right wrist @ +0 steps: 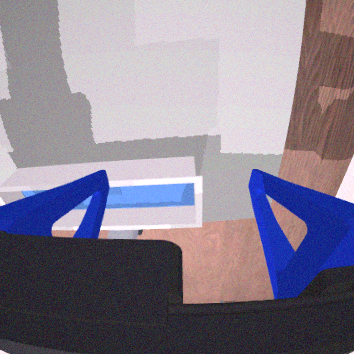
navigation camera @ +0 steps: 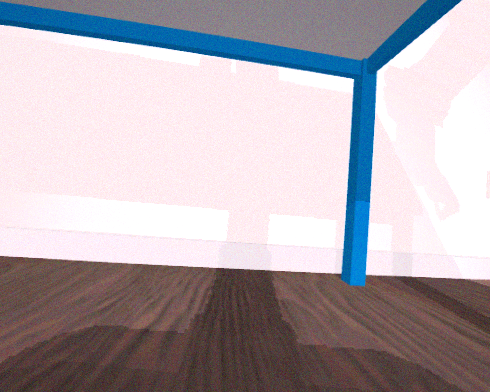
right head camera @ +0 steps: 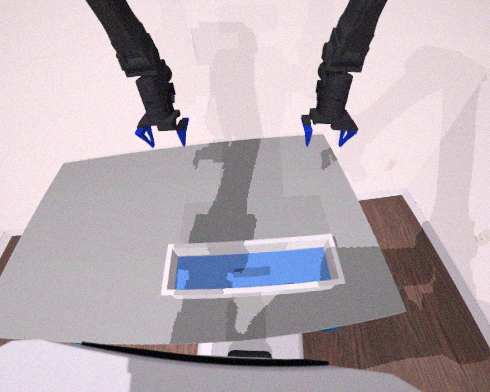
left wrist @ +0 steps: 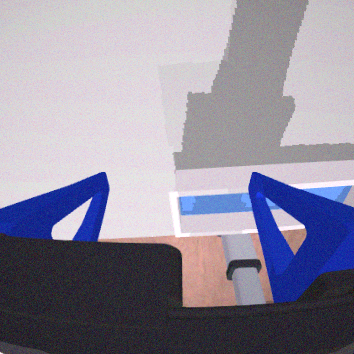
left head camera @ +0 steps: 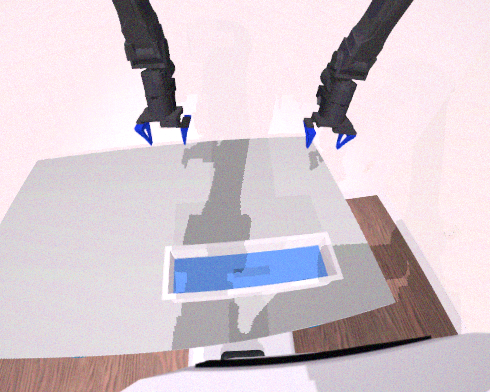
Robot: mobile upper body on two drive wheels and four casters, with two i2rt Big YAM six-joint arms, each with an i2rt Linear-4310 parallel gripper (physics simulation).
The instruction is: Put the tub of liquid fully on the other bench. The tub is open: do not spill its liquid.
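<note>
A long white open tub (left head camera: 252, 295) (right head camera: 252, 291) with blue liquid stands level on a grey bench top (left head camera: 100, 225) (right head camera: 110, 210), near the bench edge closest to my body. Its left end shows in the left wrist view (left wrist: 175, 215) and its right end in the right wrist view (right wrist: 198, 202). My left gripper (left head camera: 168, 145) (right head camera: 168, 146) (left wrist: 178, 179) is open and empty, above the bench's far side. My right gripper (left head camera: 322, 148) (right head camera: 324, 146) (right wrist: 178, 177) is open and empty, also beyond the tub. Neither touches the tub. A second bench does not show.
The bench's blue frame shows in the navigation camera, with a long rail (navigation camera: 200, 45) and a leg (navigation camera: 359, 175). A pale wall (navigation camera: 175, 140) stands behind it. Brown wood floor (left head camera: 415, 305) (right head camera: 425, 270) (navigation camera: 125, 300) shows beside the bench. My white base (right head camera: 250, 345) is close to the near edge.
</note>
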